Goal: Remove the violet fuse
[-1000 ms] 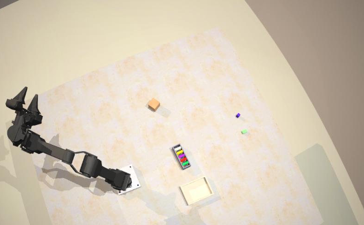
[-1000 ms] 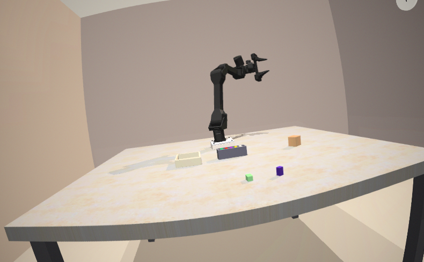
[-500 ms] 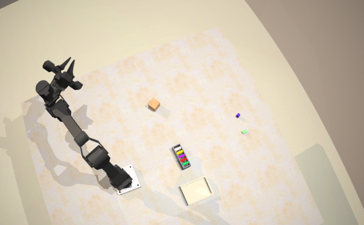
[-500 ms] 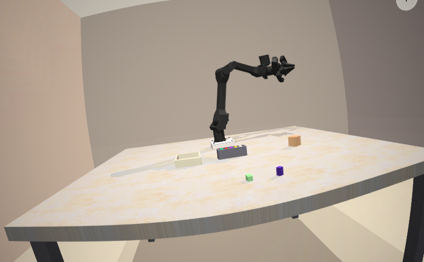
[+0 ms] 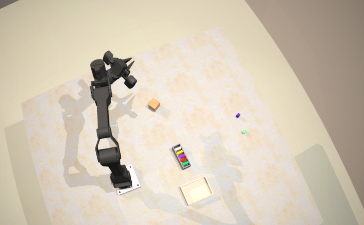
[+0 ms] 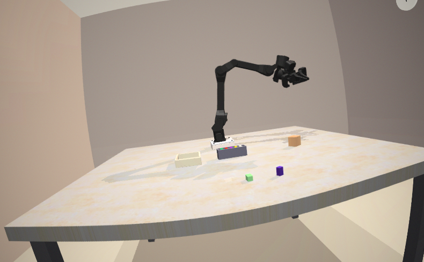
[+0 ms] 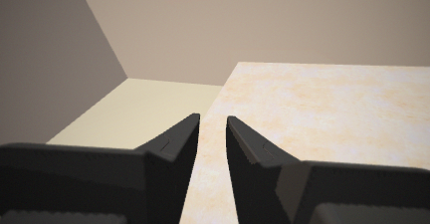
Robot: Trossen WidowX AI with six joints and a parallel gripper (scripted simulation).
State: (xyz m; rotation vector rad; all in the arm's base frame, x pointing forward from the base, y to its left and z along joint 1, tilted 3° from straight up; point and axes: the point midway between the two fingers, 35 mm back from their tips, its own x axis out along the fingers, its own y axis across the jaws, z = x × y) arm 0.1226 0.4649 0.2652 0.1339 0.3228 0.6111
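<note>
The violet fuse is 41 cm to the right of my gripper tip, 27 cm below it and 14 cm ahead of it. Round my gripper tip: cream tray 59 cm to the right, 30 cm below, 17 cm ahead.
</note>
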